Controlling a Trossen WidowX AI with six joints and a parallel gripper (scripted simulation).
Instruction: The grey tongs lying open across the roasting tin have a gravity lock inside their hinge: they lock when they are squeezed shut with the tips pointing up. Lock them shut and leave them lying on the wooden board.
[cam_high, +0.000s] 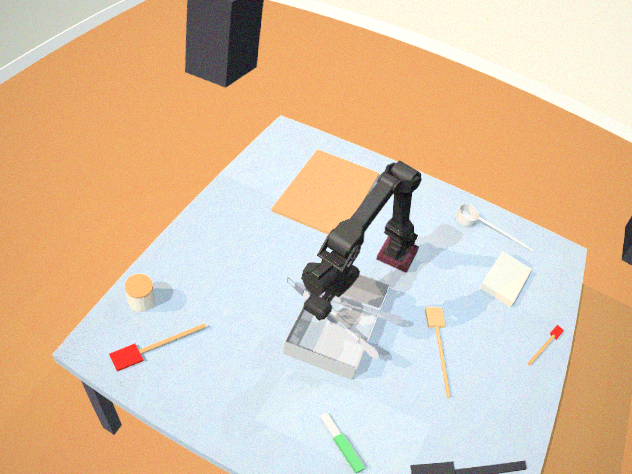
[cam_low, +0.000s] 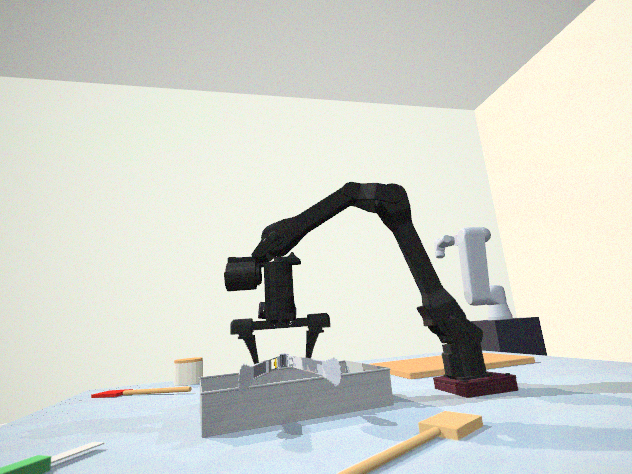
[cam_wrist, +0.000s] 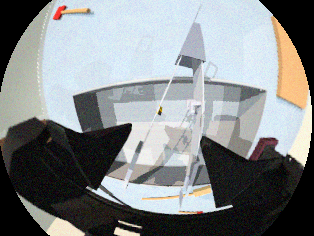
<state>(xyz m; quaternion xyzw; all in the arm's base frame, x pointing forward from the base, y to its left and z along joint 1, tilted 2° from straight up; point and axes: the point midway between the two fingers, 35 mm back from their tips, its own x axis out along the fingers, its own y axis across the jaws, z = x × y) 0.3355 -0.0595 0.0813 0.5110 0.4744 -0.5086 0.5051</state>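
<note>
Right now my gripper tip is 1 cm past the grey roasting tin, 3 cm to the right of it and 3 cm above it. Round my gripper tip: red-headed spatula (36 cm ahead, 33 cm to the right, 5 cm below); green-handled tool (30 cm ahead, 21 cm to the left, 5 cm below); wood-lidded jar (25 cm ahead, 45 cm to the right, 3 cm below).
</note>
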